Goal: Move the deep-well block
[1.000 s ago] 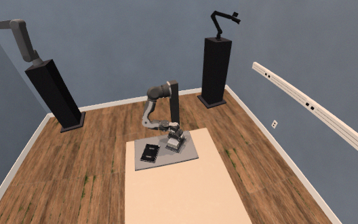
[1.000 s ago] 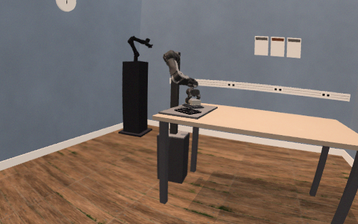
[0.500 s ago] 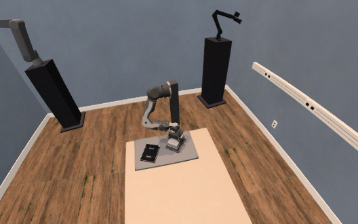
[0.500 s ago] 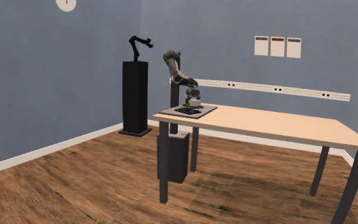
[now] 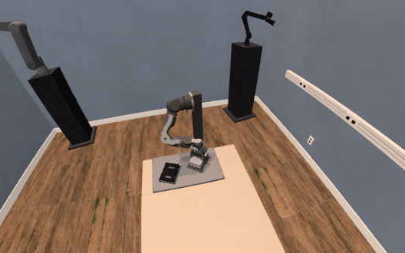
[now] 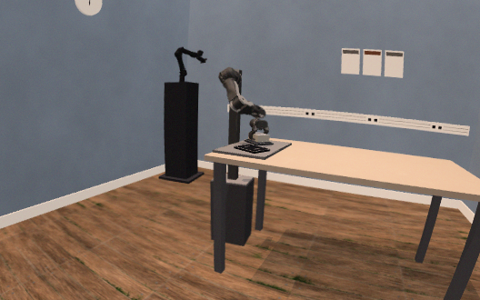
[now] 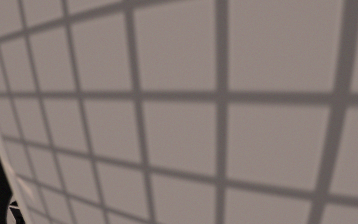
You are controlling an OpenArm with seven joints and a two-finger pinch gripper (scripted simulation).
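My gripper is now 10 mm below the 96-well deep-well block. The rest, counted from my hand: black plate nest (230 mm to the right, 20 mm below, 20 mm ahead).
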